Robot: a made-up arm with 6 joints.
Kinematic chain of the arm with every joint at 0, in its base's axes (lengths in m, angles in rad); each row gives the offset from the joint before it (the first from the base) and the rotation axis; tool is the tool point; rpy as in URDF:
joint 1: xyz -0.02 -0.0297 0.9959 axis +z
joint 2: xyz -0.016 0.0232 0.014 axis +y
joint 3: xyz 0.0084 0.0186 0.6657 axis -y
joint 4: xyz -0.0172 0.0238 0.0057 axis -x
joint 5: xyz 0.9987 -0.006 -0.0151 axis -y
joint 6: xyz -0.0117 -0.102 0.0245 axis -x
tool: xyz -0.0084 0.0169 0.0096 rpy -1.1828 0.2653 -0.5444
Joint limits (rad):
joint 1: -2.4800..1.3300
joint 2: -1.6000..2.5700
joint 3: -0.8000..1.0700
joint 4: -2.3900..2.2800
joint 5: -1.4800..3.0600
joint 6: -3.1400..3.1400
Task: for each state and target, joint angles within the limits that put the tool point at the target. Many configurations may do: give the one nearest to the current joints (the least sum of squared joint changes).
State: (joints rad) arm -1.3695 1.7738 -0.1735 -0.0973 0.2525 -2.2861
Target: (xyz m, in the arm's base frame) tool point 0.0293 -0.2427 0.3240
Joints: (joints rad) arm -1.0652 1.2987 -0.7150 -0.1885 0.3114 -2.2832
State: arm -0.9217 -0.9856 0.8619 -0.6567 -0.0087 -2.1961
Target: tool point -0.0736 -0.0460 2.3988
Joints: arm -0.8414 -0.6923 0.4844 -0.5514 -0.0210 -2.1965
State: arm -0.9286 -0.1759 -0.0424 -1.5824 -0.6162 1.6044
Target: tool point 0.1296 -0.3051 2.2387
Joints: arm -1.2440 -0.6095 0.2557 -1.4729 -0.6272 1.5932
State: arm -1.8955 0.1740 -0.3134 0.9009 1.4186 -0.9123
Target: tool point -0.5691 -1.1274 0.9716
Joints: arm -2.0184 0.7527 0.0886 0.9395 1.4294 -0.9184
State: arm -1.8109 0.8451 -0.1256 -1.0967 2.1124 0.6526
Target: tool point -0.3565 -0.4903 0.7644
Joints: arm -2.2974 0.2588 -0.7885 -1.0040 2.0453 0.6226
